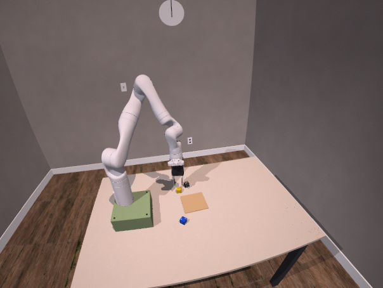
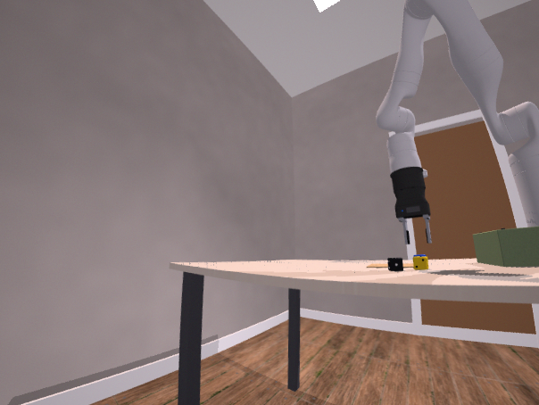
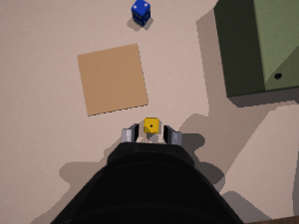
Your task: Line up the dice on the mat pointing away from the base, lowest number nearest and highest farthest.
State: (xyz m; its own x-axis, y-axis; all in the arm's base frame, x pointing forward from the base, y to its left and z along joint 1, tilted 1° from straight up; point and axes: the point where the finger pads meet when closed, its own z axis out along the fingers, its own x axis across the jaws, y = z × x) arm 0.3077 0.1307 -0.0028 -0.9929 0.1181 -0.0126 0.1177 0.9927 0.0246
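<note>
Now: the yellow die 6 cm below my hand. From my hand the other things lie so: tan mat (11 cm to the right, 8 cm below, 8 cm ahead); then black die (6 cm below, 5 cm ahead, 4 cm to the left); then blue die (25 cm to the right, 6 cm below).
</note>
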